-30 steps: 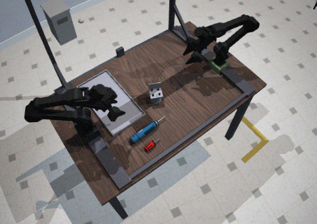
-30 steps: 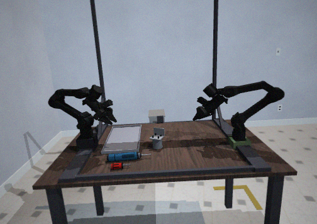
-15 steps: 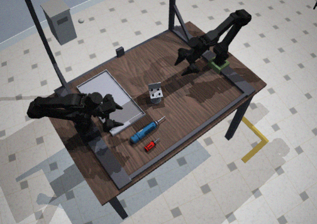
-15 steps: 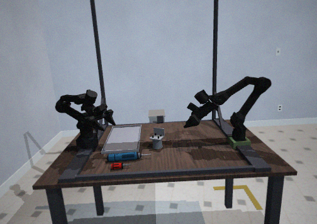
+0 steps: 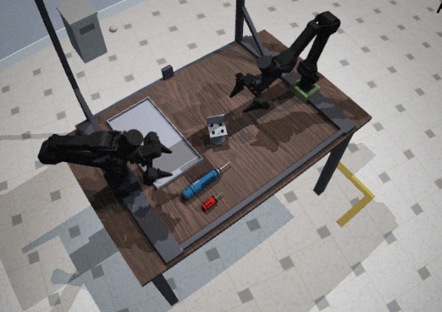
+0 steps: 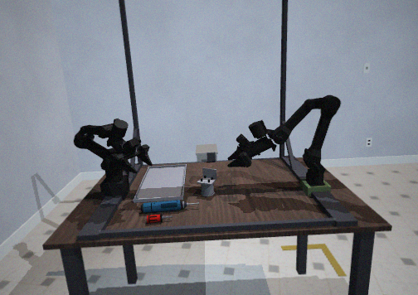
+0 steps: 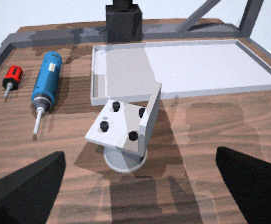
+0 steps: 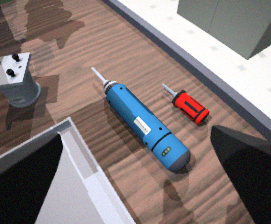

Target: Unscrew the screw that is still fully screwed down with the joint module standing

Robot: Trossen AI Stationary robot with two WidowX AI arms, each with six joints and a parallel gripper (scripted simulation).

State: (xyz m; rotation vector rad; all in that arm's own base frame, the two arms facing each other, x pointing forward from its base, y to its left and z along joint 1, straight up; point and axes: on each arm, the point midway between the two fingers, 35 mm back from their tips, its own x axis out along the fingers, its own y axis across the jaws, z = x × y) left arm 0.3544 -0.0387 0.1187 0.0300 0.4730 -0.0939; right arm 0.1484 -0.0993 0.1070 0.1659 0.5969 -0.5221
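The screw lies 3 cm ahead of my left hand, 12 cm to the right of it and 9 cm below it. The rest, counted from my left hand: grey cylinder (1 cm ahead, 13 cm to the right, 13 cm below); dark frame rail (31 cm ahead, 8 cm to the right, 15 cm below); bracket (1 cm ahead, 13 cm to the right, 9 cm below).
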